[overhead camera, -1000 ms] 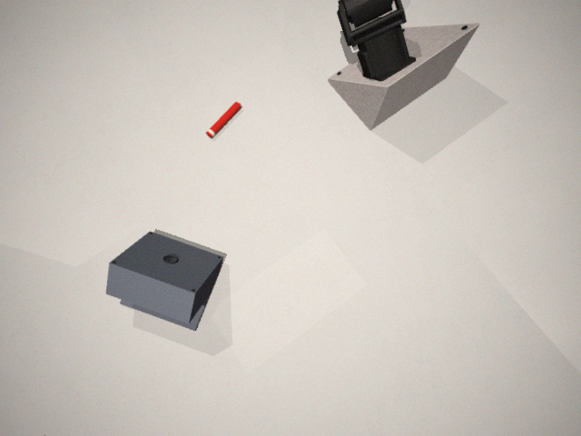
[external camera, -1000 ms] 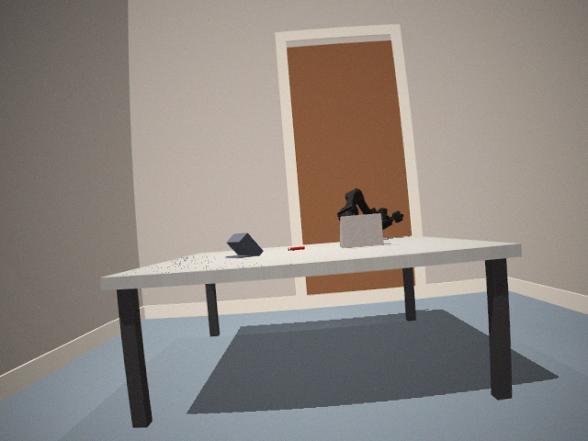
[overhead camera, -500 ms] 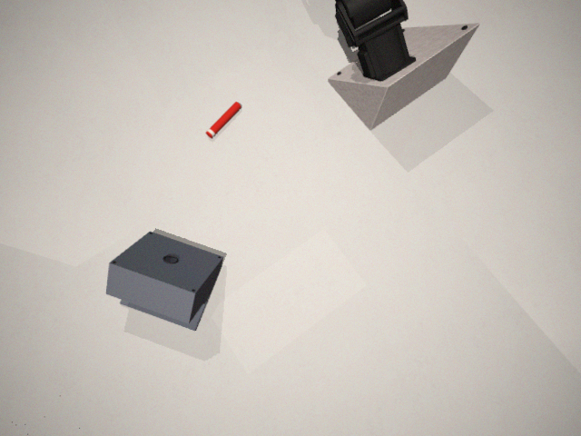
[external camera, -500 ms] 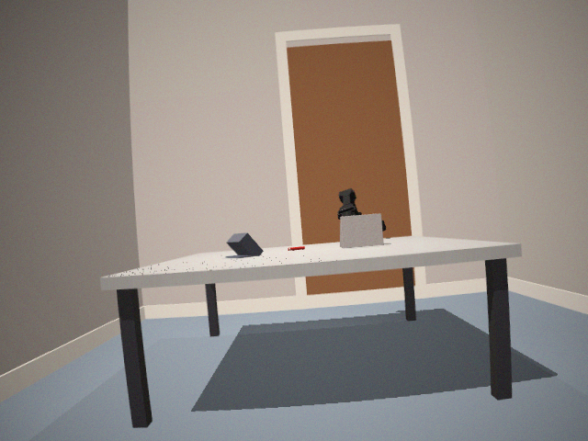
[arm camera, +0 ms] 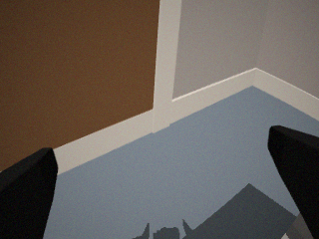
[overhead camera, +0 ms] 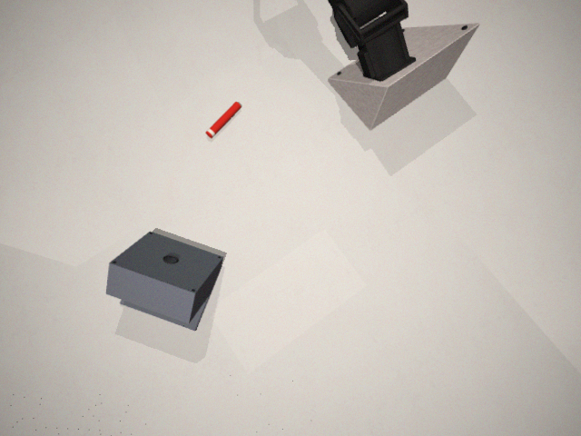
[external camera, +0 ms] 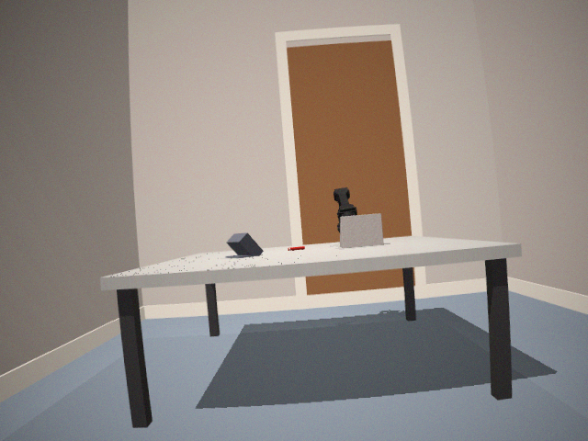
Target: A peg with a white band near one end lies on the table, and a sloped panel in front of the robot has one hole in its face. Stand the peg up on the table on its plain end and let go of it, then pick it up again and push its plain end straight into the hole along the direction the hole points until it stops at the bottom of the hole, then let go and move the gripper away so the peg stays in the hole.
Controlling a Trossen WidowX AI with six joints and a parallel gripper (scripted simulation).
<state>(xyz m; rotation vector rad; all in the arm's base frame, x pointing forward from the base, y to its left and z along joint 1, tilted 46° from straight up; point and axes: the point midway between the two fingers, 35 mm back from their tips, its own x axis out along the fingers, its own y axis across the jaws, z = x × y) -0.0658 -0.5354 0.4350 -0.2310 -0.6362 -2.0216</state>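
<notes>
My gripper tip is now 61 cm to the right of the peg, 37 cm short of it and 2 cm above it. The rest, counted from my gripper tip: panel 81 cm to the left, 56 cm ahead, 2 cm above.
</notes>
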